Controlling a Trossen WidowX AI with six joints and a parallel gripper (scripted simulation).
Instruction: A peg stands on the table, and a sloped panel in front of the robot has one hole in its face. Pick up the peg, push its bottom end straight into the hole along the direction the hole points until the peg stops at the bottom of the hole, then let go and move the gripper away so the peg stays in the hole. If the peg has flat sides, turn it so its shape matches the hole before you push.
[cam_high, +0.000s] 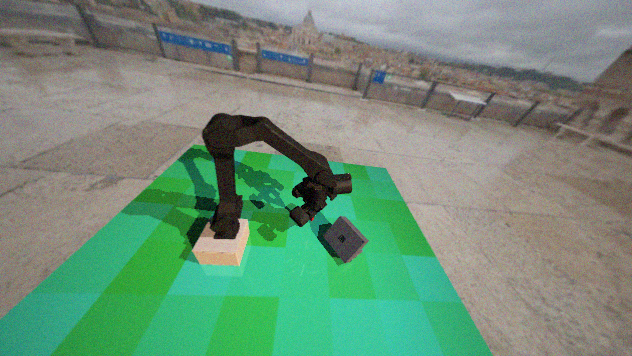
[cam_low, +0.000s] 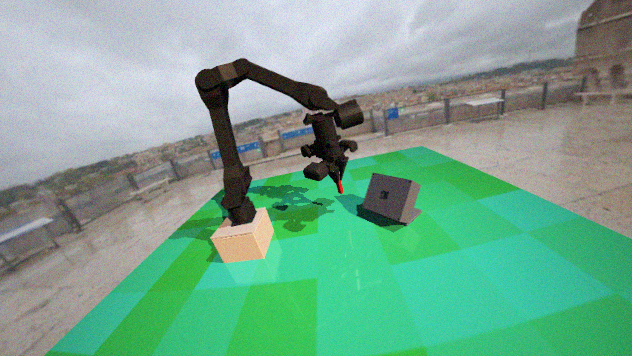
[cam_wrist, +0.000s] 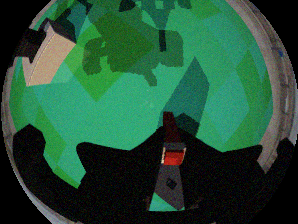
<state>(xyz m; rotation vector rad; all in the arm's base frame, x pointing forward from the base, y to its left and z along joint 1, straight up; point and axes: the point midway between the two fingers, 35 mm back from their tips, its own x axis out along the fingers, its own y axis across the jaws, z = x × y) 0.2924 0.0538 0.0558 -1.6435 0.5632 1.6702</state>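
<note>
Now: the grey sloped panel 13 cm ahead of my gripper tip, 7 cm to the right of it and 5 cm below it. Also, from my gripper tip: red peg 2 cm above.
</note>
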